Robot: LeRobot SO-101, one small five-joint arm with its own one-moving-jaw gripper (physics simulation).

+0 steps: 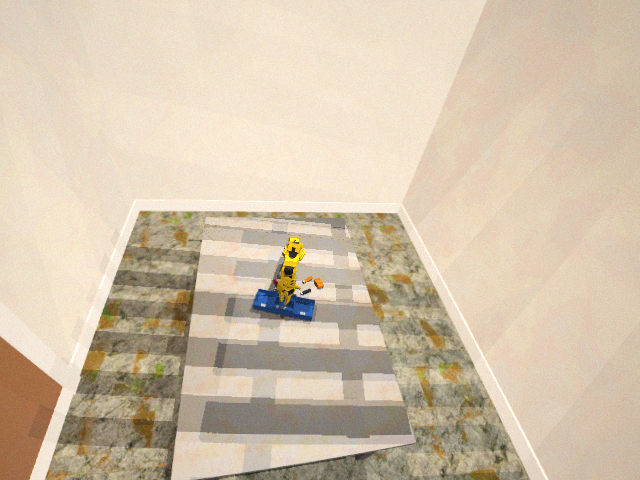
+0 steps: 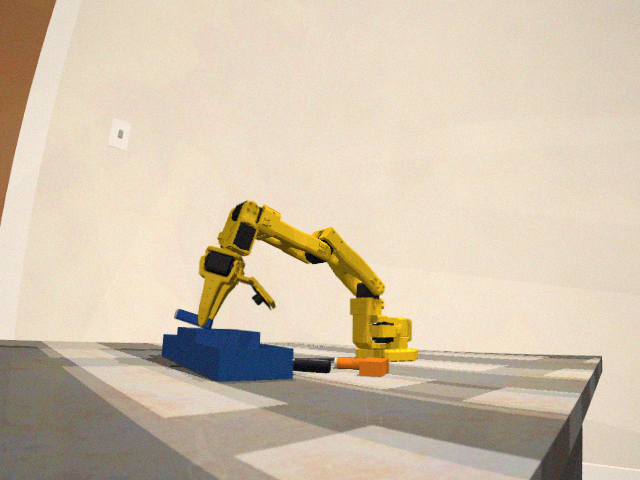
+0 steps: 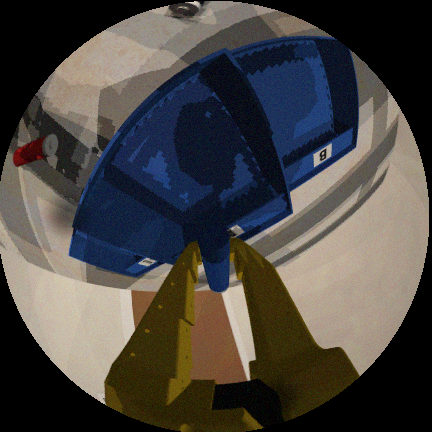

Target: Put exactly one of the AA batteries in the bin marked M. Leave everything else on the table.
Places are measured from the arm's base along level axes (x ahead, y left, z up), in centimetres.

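Pixels of known places: end effector, tool point: (image 1: 282, 302) (image 2: 205, 324) (image 3: 200, 249).
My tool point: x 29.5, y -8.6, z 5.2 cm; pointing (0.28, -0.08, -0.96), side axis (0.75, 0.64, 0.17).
Observation:
Behind a point stands the place of what it marks.
My gripper (image 1: 284, 303) (image 2: 204, 323) (image 3: 215, 248) @(z 5.2, x 29.5, y -8.6 cm) is shut on a blue AA battery (image 2: 186, 316) @(z 6.1, x 31.9, y -9.3 cm) (image 3: 218, 274) @(z 6.4, x 30.6, y -8.9 cm); the jaws press on its two sides. The battery is tilted, its far end sticking out past the jaws, low at about rim height over the middle compartment. The middle compartment, bin M (image 2: 232, 336) @(z 4.0, x 29.2, y -3.2 cm) (image 3: 265, 216) @(z 4.2, x 32.6, y -6.0 cm), has higher walls; its label is mostly hidden behind the battery and jaw. A red battery (image 1: 275, 282) @(z 1.2, x 16.3, y -10.4 cm) (image 3: 31, 152), a black battery (image 1: 306, 291) @(z 1.2, x 22.0, y 3.1 cm) (image 2: 312, 365) @(z 0.8, x 22.2, y 3.6 cm) (image 3: 185, 9) and an orange battery (image 1: 308, 279) @(z 1.1, x 15.3, y 4.9 cm) (image 2: 347, 363) @(z 0.8, x 15.9, y 4.4 cm) lie on the table.
The blue three-part tray (image 1: 258, 306) @(z 2.4, x 29.3, y -18.3 cm) (image 2: 253, 365) @(z 1.5, x 32.6, y 4.5 cm) has bin B (image 3: 320, 172) @(z 3.3, x 34.6, y -1.2 cm) on one side and another labelled bin (image 3: 107, 257) @(z 1.9, x 25.0, y -19.3 cm) on the other. A small orange block (image 1: 318, 283) @(z 1.7, x 18.3, y 9.1 cm) (image 2: 374, 367) @(z 1.0, x 19.6, y 10.8 cm) lies beside the orange battery. The arm's base (image 2: 385, 354) @(z 1.2, x 2.6, y 2.6 cm) stands behind them.

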